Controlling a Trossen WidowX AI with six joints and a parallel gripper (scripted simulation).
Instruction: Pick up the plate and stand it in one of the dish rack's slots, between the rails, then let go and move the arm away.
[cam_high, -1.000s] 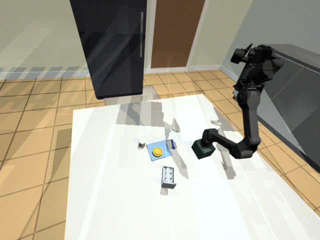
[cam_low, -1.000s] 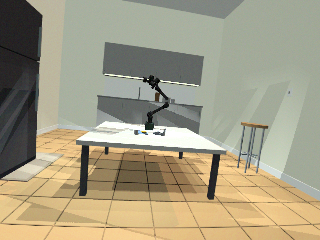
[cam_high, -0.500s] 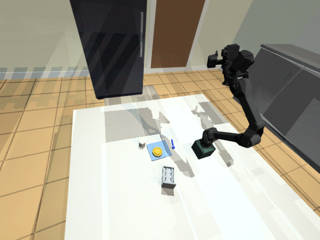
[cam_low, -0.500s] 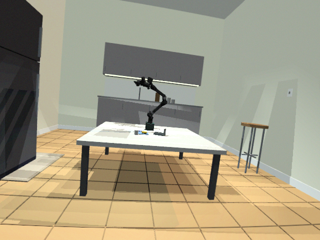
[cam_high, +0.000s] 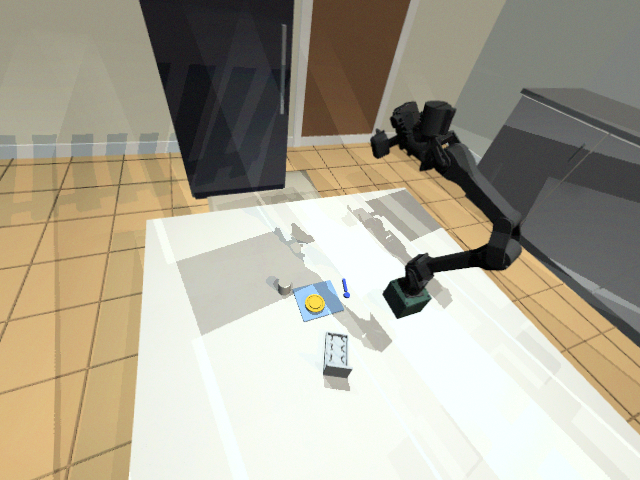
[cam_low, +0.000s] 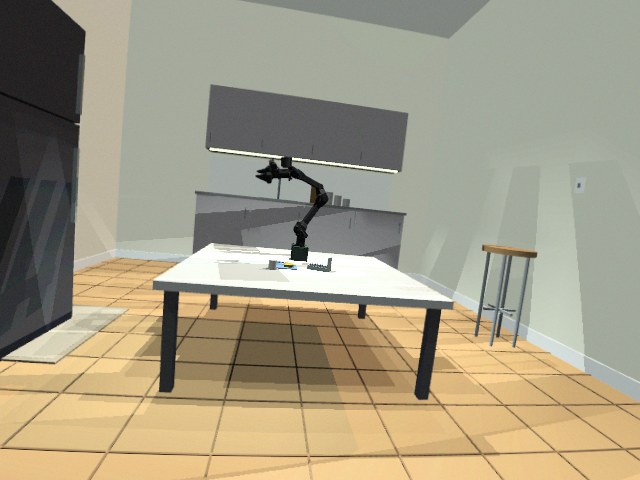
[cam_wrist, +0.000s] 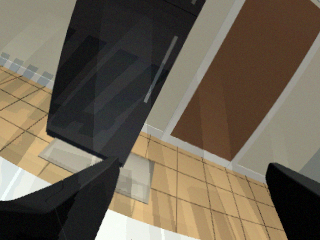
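My gripper tip is 220 mm short of the yellow plate, 270 mm to the right of it and 510 mm above it. The rest, counted from my gripper tip: blue spoon: 90 mm ahead, 230 mm to the left, 520 mm below; grey dish rack: 190 mm ahead, 450 mm to the left, 500 mm below; white cup: 320 mm ahead, 200 mm to the left, 500 mm below.
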